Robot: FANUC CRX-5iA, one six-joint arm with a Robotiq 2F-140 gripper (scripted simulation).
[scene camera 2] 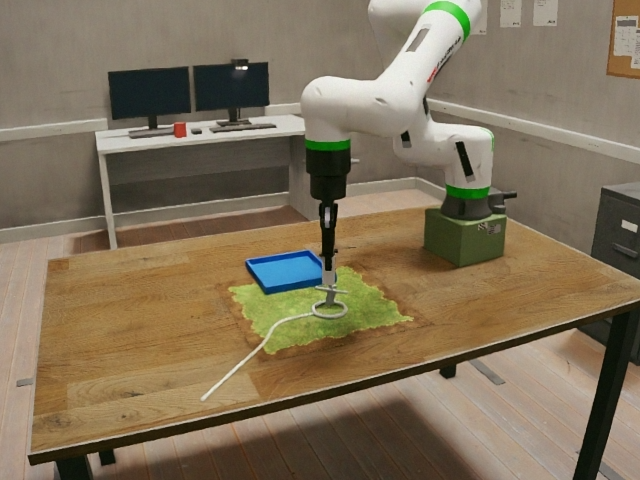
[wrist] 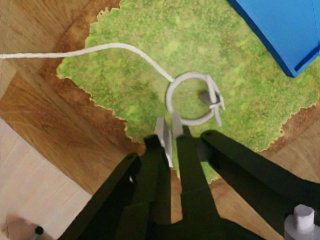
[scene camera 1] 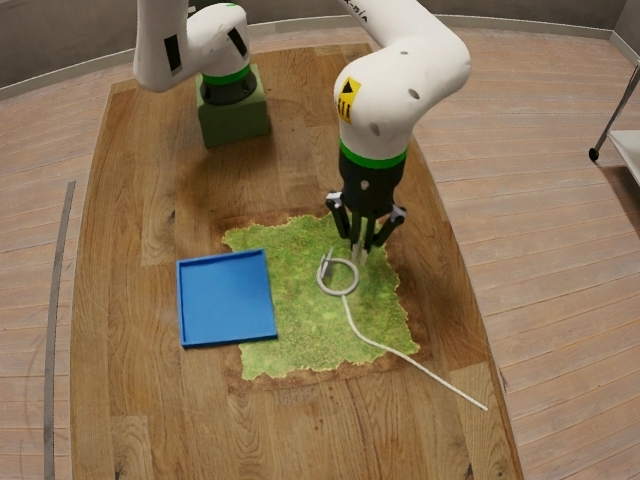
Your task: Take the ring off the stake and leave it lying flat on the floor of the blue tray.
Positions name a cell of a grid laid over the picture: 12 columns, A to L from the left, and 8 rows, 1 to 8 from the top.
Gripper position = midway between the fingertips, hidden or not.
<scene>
In view: the gripper (scene camera 1: G5) and a blue tray (scene camera 1: E5).
The blue tray is seen too in scene camera 2 (scene camera 2: F5). The gripper shows as well in scene camera 2 (scene camera 2: G5) and in the wrist view (wrist: G5).
</scene>
